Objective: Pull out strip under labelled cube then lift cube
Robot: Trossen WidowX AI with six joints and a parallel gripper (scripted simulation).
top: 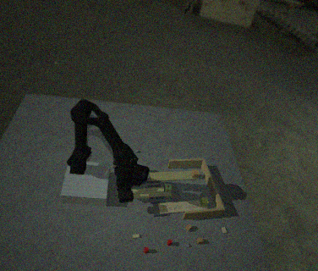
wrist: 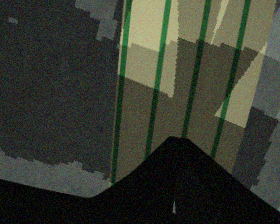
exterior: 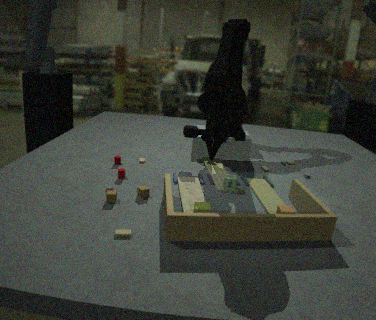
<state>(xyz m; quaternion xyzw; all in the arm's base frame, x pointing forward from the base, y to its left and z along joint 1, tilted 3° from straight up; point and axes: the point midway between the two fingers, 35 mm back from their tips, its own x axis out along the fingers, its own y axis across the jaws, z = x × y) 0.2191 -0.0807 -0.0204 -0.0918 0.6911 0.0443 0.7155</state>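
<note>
Now: the labelled cube 210 mm ahead of my gripper tip, 50 mm to the left of it and 20 mm above it.
</note>
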